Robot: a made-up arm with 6 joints.
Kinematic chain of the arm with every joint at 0, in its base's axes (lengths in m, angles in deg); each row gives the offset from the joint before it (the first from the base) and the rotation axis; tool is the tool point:
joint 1: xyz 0 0 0.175 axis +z
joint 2: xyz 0 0.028 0 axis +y
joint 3: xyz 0 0 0.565 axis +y
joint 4: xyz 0 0 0.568 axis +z
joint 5: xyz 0 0 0 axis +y
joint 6: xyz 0 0 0.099 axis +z
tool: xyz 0 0 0
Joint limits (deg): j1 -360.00..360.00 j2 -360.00..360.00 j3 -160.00..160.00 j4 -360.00..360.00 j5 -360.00..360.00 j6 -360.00..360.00
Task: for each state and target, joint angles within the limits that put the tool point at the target. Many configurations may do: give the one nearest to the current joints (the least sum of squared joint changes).
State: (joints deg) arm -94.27 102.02 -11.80 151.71 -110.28 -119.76
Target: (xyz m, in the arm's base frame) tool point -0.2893 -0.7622 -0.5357
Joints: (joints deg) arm -109.81 123.85 6.70 151.19 -118.83 -119.76
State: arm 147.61 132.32 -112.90 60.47 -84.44 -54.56
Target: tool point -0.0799 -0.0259 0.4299
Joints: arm 191.43 102.44 -144.65 11.12 -75.03 -54.56
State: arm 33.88 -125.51 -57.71 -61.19 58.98 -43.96
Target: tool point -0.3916 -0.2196 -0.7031
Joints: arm 23.04 -117.83 -70.92 -62.01 61.49 -43.96
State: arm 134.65 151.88 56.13 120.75 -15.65 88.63
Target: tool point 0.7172 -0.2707 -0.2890
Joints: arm 159.27 191.37 84.93 121.45 -19.83 88.63
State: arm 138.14 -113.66 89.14 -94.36 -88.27 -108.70
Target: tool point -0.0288 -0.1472 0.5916
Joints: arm 134.34 -81.67 134.13 -103.75 -83.19 -108.70
